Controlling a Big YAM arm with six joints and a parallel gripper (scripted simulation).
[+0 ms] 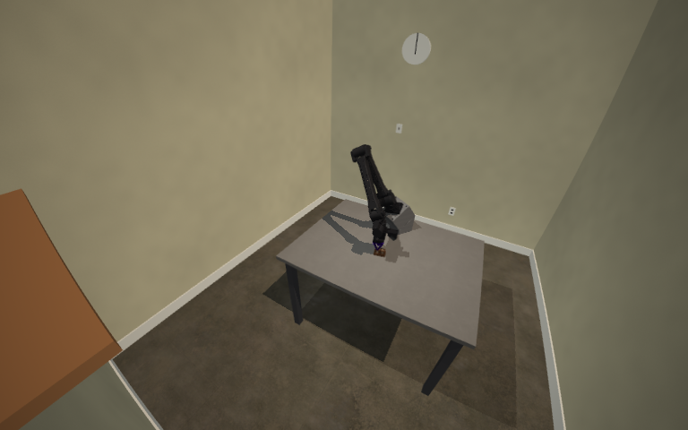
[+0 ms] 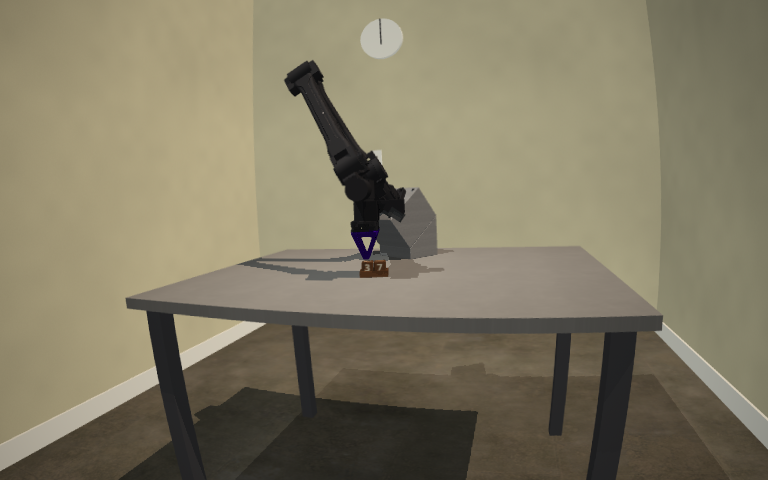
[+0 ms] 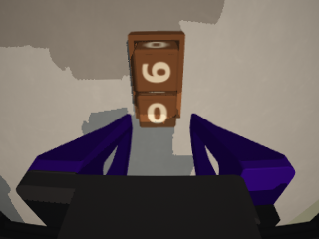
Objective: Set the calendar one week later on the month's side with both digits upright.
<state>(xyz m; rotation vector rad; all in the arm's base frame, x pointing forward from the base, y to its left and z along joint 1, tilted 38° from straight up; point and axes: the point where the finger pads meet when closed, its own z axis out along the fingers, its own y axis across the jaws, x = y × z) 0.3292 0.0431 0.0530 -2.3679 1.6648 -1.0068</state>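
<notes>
My hand is 5 cm above the brown tray, 2 cm to the right of it and 1 cm past it.
</notes>
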